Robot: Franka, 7 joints.
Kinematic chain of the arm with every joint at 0, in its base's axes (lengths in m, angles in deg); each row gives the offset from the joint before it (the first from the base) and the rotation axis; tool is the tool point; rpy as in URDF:
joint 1: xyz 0 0 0.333 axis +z
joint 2: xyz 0 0 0 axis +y
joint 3: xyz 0 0 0.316 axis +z
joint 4: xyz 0.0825 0 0 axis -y
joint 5: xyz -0.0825 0 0.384 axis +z
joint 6: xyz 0 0 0 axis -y
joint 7: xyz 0.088 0 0 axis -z
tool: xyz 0 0 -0.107 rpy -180 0 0
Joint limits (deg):
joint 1: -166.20..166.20
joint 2: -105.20..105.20
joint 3: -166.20..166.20
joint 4: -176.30..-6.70
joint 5: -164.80..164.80
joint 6: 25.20..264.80
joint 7: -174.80..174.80
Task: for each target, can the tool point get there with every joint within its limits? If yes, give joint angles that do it. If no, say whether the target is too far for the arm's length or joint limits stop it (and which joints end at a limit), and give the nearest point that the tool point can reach.
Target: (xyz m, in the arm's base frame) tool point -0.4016 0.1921 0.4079
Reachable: yes | joints 121.00 3.36 21.13 -120.45 -134.61 219.34 -95.01
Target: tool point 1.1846 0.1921 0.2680
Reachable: no: too far | nearest point 0.8456 0.1371 0.2866 | short by 0.344 m
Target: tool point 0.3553 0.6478 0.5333
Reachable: yes | joints 57.38 63.99 12.97 -38.97 -6.84 231.95 4.40
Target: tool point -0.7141 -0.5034 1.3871
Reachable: no: too far | nearest point -0.4475 -0.3154 0.9935 | short by 0.511 m
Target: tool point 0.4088 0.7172 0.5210
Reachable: yes | joints -101.40 -71.08 114.88 -28.25 -69.50 122.73 -90.94
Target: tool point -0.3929 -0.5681 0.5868
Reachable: yes | joints -135.50 43.89 -1.09 -42.78 -98.71 222.96 -30.18
